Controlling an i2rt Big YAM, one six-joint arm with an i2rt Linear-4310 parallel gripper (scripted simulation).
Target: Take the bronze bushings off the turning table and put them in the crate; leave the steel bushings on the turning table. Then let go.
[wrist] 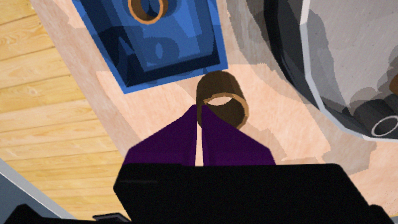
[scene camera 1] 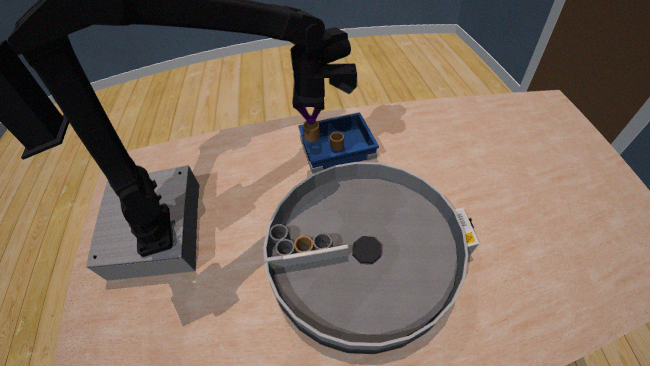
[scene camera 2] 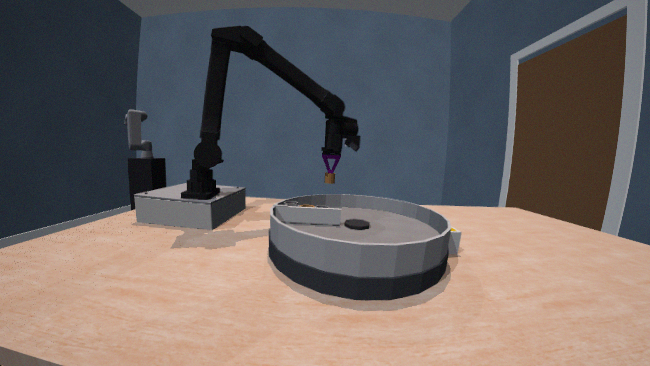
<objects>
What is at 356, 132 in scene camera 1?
A blue crate.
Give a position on a blue crate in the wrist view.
176, 47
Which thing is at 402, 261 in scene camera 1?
A grey turning table.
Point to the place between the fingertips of the gripper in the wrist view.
199, 111
</objects>
